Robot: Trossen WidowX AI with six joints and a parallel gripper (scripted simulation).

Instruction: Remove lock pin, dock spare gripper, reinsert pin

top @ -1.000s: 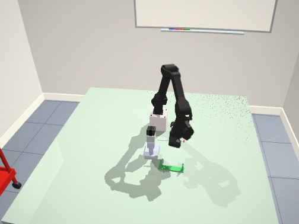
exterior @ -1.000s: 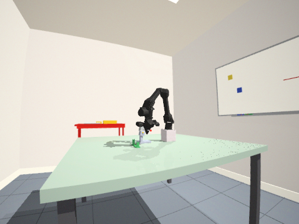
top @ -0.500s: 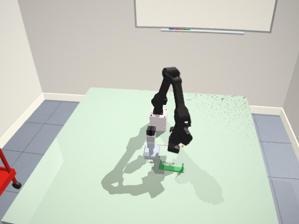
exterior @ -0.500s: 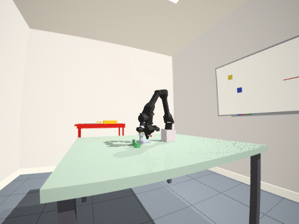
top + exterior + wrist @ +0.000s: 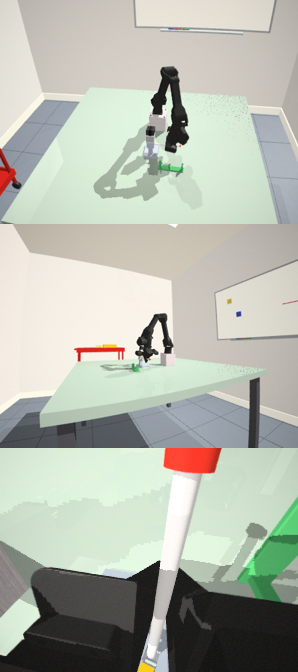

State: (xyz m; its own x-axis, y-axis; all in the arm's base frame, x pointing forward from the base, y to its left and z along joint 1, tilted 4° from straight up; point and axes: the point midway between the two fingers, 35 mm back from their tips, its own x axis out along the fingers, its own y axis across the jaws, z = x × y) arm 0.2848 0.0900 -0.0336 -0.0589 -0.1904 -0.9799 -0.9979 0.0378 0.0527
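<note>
Now: gripper tip 100 mm to the left of the grey-blue mount and 20 mm past it. From my gripper tip the other things lie so: green rack: 110 mm ahead, 20 mm to the left, 20 mm below; then spare gripper: 100 mm to the right, 80 mm above, 10 mm behind.
</note>
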